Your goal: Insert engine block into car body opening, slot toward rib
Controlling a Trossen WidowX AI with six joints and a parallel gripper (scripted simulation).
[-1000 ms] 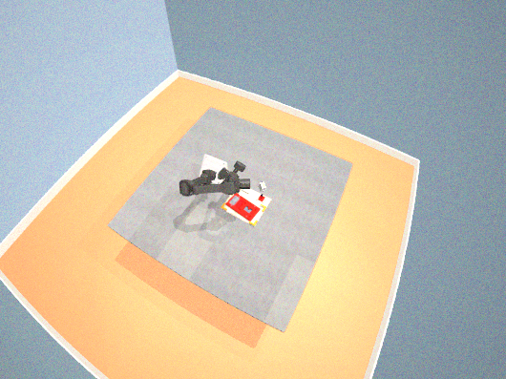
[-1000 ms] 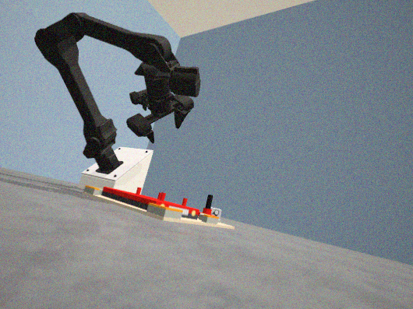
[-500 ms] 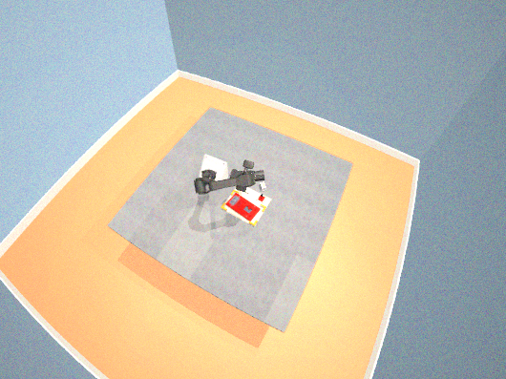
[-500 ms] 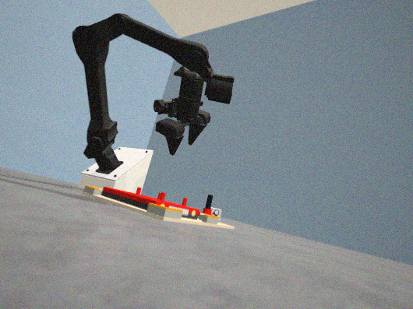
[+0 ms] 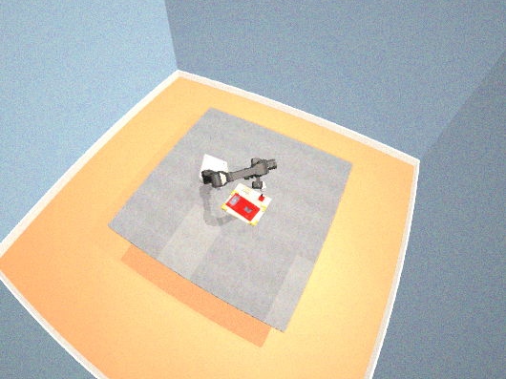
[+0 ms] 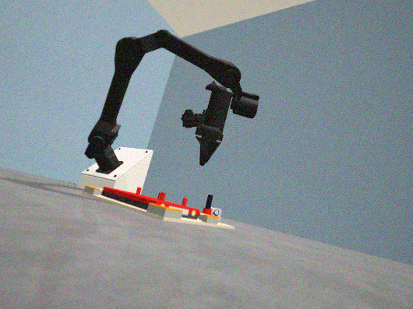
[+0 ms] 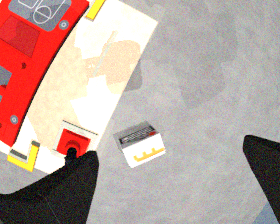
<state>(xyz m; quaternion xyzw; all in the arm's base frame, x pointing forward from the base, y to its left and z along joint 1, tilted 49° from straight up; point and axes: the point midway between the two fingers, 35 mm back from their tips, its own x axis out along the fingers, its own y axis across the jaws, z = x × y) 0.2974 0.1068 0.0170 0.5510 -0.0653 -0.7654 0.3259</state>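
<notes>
My gripper tip is now 130 mm above the engine block, 50 mm short of it and 40 mm to the right of it. Also, from my gripper tip: cream base plate (140 mm to the right, 130 mm below).
</notes>
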